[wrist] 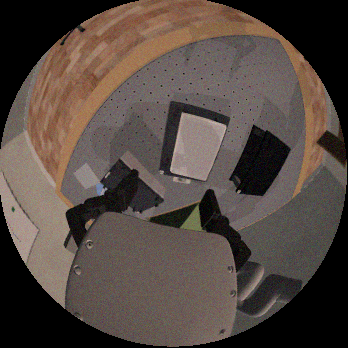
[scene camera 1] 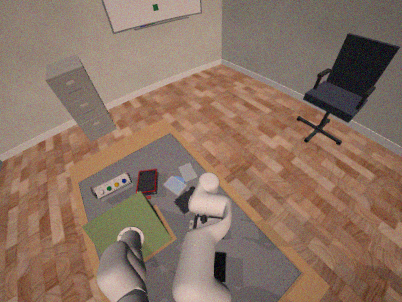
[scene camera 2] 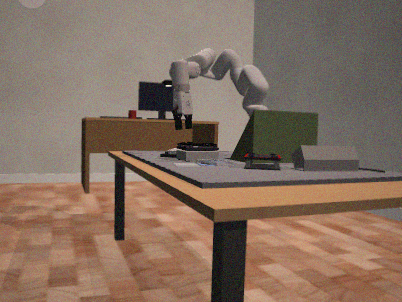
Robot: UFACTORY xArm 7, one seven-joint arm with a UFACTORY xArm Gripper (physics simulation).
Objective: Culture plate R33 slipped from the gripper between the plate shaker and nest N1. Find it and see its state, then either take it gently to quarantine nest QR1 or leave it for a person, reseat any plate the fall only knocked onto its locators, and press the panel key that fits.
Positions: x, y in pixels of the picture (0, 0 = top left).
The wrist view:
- my gripper: 170, 188
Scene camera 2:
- white button box: 305, 158
